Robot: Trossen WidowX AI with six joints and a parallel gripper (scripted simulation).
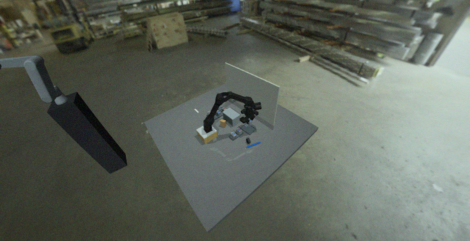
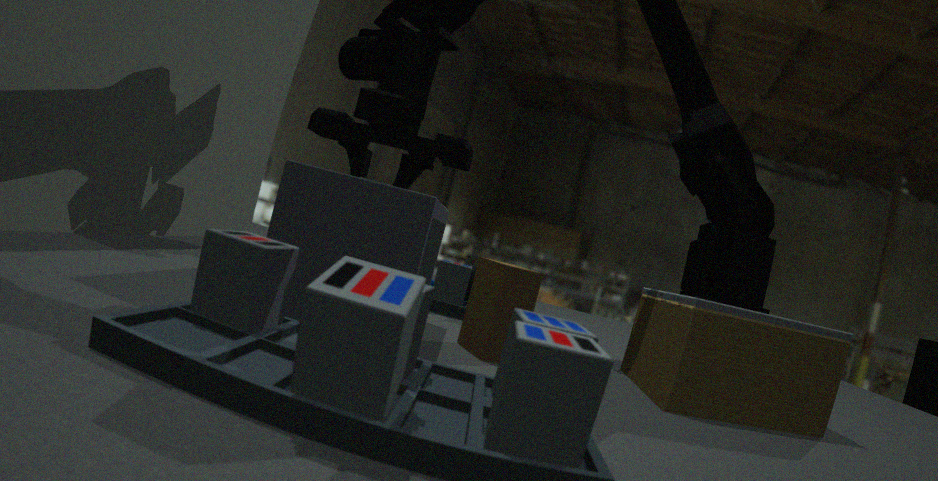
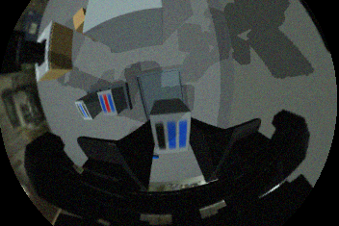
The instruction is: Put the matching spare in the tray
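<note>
My gripper tip is 1 cm past the grey tray and 8 cm above it. From my gripper tip the other things lie so: grey mounted unit: 7 cm behind, 21 cm to the left, 3 cm below; black tape roll: 11 cm behind, 13 cm to the right, 6 cm below; grey spare block: 2 cm above.
</note>
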